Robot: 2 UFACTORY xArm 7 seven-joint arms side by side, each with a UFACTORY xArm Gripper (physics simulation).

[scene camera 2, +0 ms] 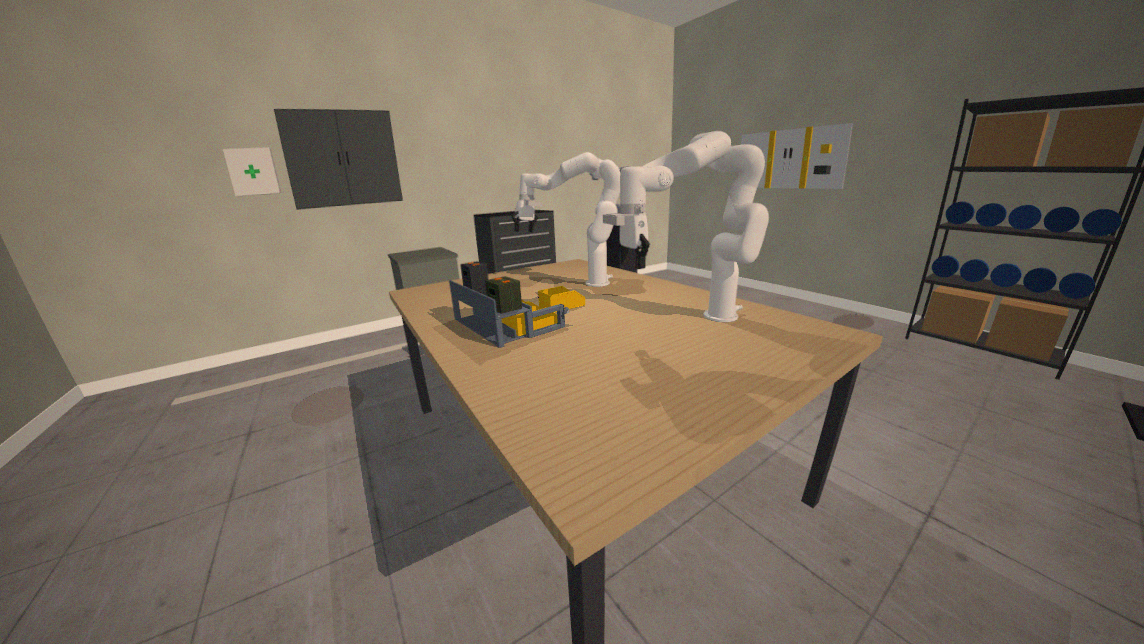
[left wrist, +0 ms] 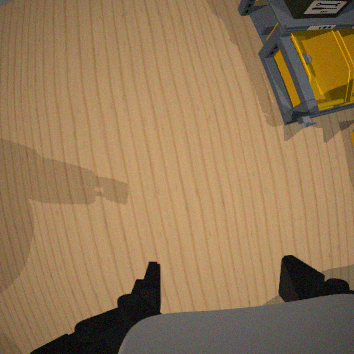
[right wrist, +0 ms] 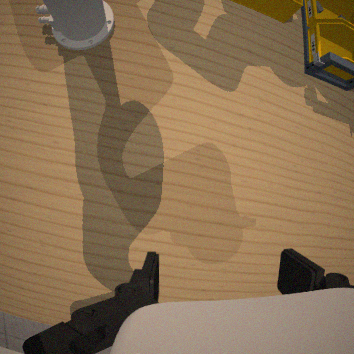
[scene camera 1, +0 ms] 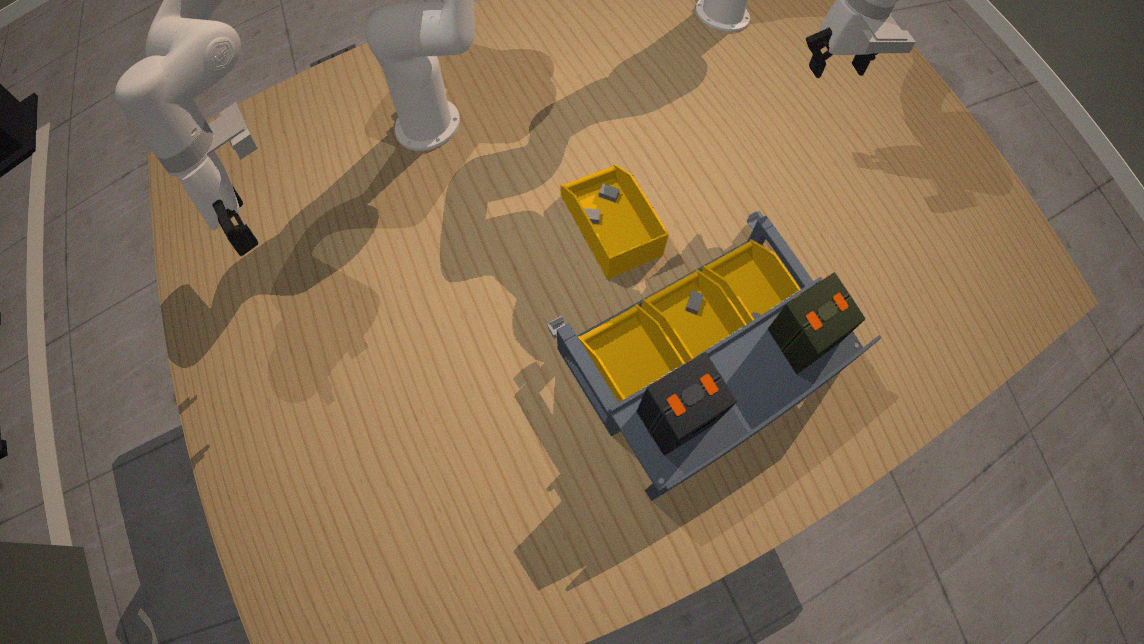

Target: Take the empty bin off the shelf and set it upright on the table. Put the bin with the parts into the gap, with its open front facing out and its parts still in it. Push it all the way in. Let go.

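Frame: origin at the left arm's base, x ahead, y left, z up, level; centimetres.
Seen in the pictures: left gripper, fingertip midpoint: (scene camera 2: 632, 266) (left wrist: 221, 279) (scene camera 1: 836, 70); right gripper, fingertip midpoint: (scene camera 2: 523, 231) (right wrist: 220, 271) (scene camera 1: 241, 228); left arm's base, link origin: (scene camera 2: 720, 316) (scene camera 1: 722, 14); right arm's base, link origin: (scene camera 2: 597, 283) (right wrist: 82, 22) (scene camera 1: 427, 125).
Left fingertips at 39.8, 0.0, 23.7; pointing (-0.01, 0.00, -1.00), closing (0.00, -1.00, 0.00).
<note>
Pixels of each thing's top centre, then the offset from my left fingertips to it, as dx, dy, dz.
- yellow bin with parts, top centre: (scene camera 1: 613, 201) (scene camera 2: 561, 289) +9.2, -41.0, -16.2
- dark grey case, top centre: (scene camera 1: 693, 394) (scene camera 2: 473, 263) +43.9, -42.1, -1.3
- dark green case, top centre: (scene camera 1: 827, 310) (scene camera 2: 502, 280) +37.9, -19.8, -3.8
The yellow bin with parts (scene camera 1: 628, 228) (scene camera 2: 560, 299) stands upright on the table behind the shelf (scene camera 1: 589, 384) (scene camera 2: 472, 308) (left wrist: 299, 75), holding two grey parts. Three yellow bins sit side by side in the shelf. The left one (scene camera 1: 628, 352) looks empty in scene camera 1; the middle one (scene camera 1: 668, 316) holds a grey block; the right one (scene camera 1: 752, 276) (left wrist: 325, 70) shows a small round grey part, partly hidden in scene camera 1. My left gripper (scene camera 1: 838, 68) (left wrist: 221, 279) is open and empty above the table, top right. My right gripper (scene camera 2: 524, 226) (right wrist: 220, 271) is open and empty, far left in scene camera 1.
A dark grey case (scene camera 1: 688, 400) (scene camera 2: 473, 276) and a dark green case (scene camera 1: 820, 320) (scene camera 2: 503, 296) stand on the shelf's upper deck beside the bins. The right arm's base (scene camera 1: 424, 120) (right wrist: 82, 25) stands to the left of the loose bin in scene camera 1.
</note>
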